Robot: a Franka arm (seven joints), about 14 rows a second.
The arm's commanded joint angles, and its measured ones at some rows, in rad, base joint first. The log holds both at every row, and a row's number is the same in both.
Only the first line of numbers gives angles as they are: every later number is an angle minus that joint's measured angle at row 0.
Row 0, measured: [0.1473, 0.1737, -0.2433, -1.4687, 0.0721, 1.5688, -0.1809]
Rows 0 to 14, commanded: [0.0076, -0.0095, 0.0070, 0.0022, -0.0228, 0.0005, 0.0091]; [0.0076, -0.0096, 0.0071, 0.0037, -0.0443, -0.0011, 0.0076]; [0.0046, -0.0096, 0.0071, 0.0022, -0.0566, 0.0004, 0.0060]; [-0.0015, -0.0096, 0.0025, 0.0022, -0.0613, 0.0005, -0.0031]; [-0.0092, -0.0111, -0.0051, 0.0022, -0.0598, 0.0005, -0.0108]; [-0.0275, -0.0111, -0.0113, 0.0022, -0.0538, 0.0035, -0.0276]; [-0.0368, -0.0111, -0.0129, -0.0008, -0.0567, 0.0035, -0.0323]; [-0.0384, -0.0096, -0.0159, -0.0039, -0.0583, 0.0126, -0.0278]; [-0.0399, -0.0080, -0.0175, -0.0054, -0.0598, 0.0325, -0.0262]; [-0.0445, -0.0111, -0.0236, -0.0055, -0.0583, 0.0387, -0.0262]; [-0.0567, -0.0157, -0.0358, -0.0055, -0.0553, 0.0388, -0.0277]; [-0.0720, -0.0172, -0.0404, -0.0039, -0.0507, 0.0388, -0.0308]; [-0.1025, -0.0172, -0.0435, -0.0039, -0.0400, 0.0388, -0.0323]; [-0.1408, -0.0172, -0.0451, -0.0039, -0.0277, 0.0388, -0.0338]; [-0.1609, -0.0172, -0.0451, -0.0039, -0.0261, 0.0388, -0.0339]
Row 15, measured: [-0.0863, -0.0023, -0.0458, 0.0010, -0.0465, 0.0305, -0.0209]
